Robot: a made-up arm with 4 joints.
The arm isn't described. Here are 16 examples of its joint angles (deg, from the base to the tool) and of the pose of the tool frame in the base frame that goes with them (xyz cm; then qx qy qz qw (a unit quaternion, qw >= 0)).
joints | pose
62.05 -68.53 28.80 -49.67 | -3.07 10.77 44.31 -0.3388 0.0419 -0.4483 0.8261
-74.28 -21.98 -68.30 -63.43 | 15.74 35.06 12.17 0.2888 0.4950 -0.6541 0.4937
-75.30 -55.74 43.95 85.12 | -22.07 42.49 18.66 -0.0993 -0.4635 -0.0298 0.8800
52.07 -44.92 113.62 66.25 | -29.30 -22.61 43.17 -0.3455 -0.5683 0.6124 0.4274
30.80 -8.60 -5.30 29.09 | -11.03 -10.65 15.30 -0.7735 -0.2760 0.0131 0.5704
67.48 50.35 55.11 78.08 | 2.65 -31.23 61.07 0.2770 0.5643 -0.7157 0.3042
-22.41 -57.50 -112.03 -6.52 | -5.88 -0.07 -14.98 -0.5241 0.6099 -0.5480 0.2306
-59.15 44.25 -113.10 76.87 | 12.81 30.02 -1.09 -0.4954 0.3046 -0.3388 0.7396
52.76 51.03 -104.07 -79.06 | 9.90 3.44 58.73 0.1010 -0.6338 -0.4373 0.6300
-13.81 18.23 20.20 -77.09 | -21.62 10.23 19.23 0.2793 -0.1158 0.0004 0.9532
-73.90 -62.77 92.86 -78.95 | -22.68 9.65 19.90 0.8878 0.1741 0.2451 0.3484
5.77 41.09 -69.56 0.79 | 15.04 3.65 17.49 -0.4176 -0.3817 -0.4974 0.6577
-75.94 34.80 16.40 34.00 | -9.23 56.59 8.84 -0.1012 -0.6255 -0.3036 0.7116
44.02 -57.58 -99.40 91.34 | -17.51 -21.72 33.32 0.6865 -0.7148 0.1305 0.0276
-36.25 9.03 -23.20 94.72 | -5.13 17.11 -5.83 -0.7886 -0.3091 -0.0220 0.5311
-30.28 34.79 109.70 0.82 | -13.00 -9.83 -17.74 0.0094 -0.7222 0.6068 0.3318
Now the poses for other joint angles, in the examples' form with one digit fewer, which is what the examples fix.
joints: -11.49 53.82 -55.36 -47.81
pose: 2.5 16.6 23.6 0.132 -0.429 -0.422 0.787
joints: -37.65 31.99 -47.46 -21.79
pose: 6.5 29.3 16.8 0.032 -0.220 -0.513 0.829
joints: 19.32 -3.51 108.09 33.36
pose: -25.6 -33.2 18.8 -0.122 -0.598 0.665 0.431
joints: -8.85 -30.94 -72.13 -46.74
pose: 15.4 -2.9 7.9 -0.191 0.166 -0.797 0.548
